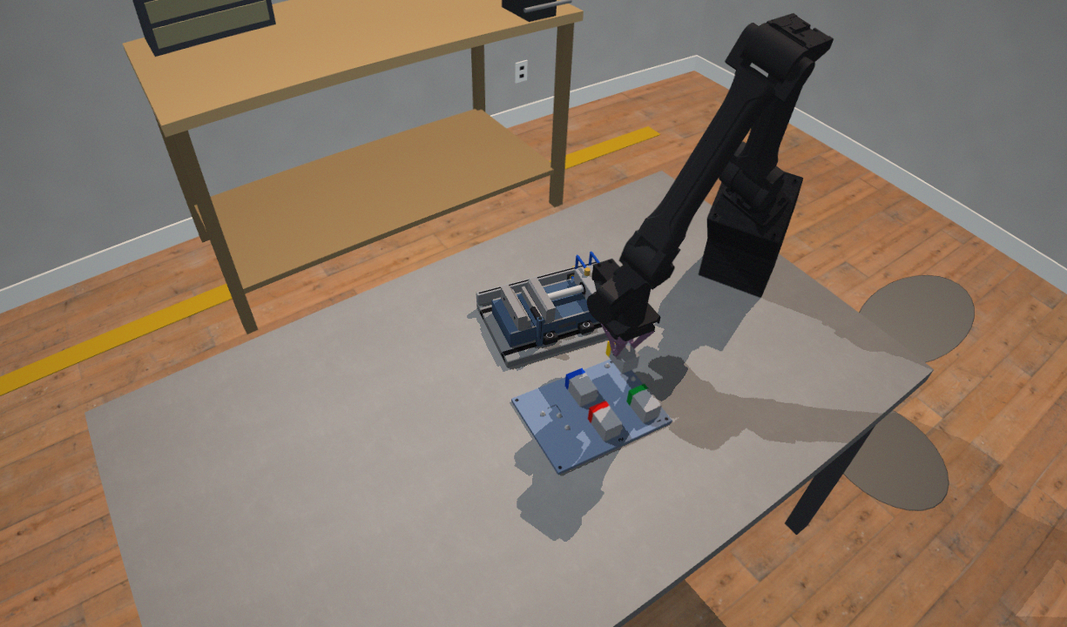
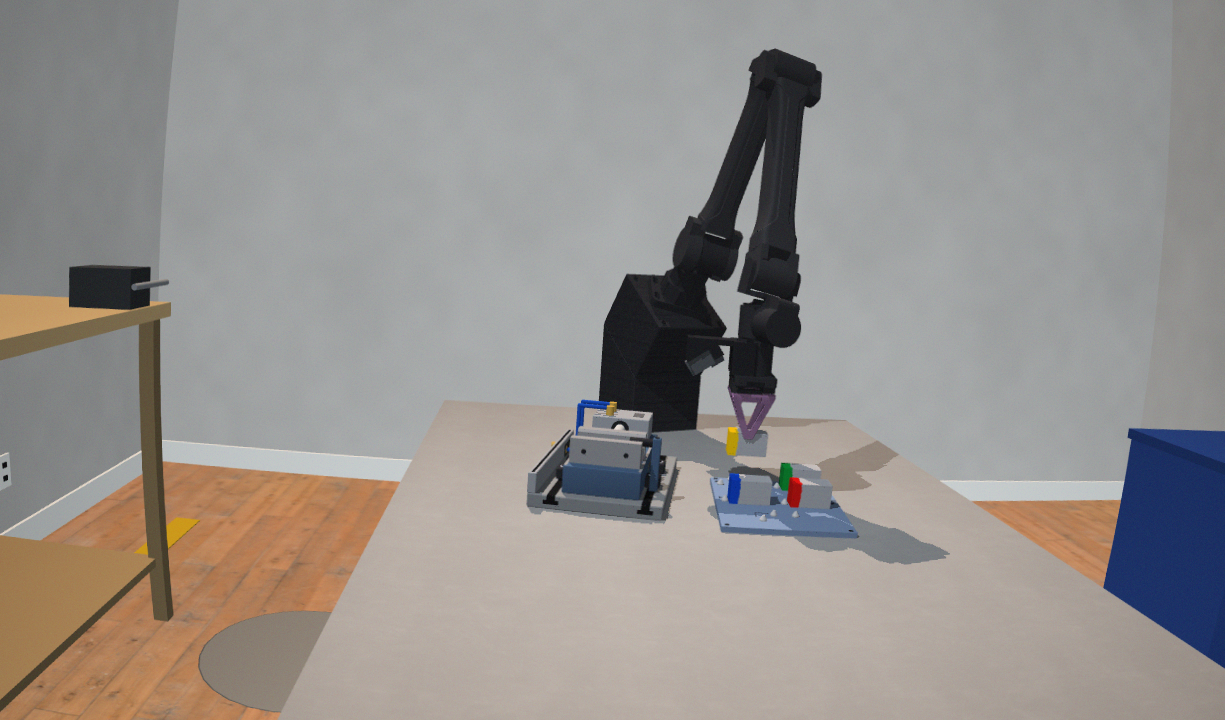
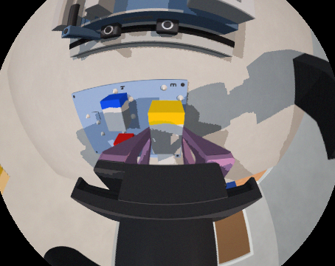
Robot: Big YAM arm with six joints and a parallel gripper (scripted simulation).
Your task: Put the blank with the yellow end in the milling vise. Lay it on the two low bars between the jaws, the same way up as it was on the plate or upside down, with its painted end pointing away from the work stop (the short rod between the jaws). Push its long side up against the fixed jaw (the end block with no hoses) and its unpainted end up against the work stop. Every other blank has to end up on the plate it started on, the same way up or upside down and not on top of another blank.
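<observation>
Now: the green-ended blank 90 mm to the left of my hand, 70 mm below it and 10 mm ahead of it. Also, from my hand: blue plate (100 mm ahead, 90 mm below, 40 mm to the left); then blue-ended blank (90 mm ahead, 70 mm below, 10 mm to the right); then yellow-ended blank (20 mm below).
</observation>
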